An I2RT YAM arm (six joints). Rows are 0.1 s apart.
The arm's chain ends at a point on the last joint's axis. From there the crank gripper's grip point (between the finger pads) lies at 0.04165 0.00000 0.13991 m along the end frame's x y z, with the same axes.
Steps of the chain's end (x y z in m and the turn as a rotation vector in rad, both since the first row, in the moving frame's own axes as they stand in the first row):
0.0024, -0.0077, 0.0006, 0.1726, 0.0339, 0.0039
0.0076, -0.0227, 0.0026, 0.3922, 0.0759, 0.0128
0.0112, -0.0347, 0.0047, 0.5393, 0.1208, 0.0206
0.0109, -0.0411, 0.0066, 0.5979, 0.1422, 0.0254
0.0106, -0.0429, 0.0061, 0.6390, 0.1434, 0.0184
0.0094, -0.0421, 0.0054, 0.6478, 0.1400, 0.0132
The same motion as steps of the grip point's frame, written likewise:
0.0071, -0.0314, -0.0029, 0.1726, 0.0339, 0.0039
0.0182, -0.0749, -0.0114, 0.3922, 0.0759, 0.0128
0.0277, -0.1041, -0.0207, 0.5393, 0.1208, 0.0206
0.0302, -0.1166, -0.0242, 0.5979, 0.1422, 0.0254
0.0296, -0.1233, -0.0282, 0.6390, 0.1434, 0.0184
0.0278, -0.1238, -0.0295, 0.6478, 0.1400, 0.0132

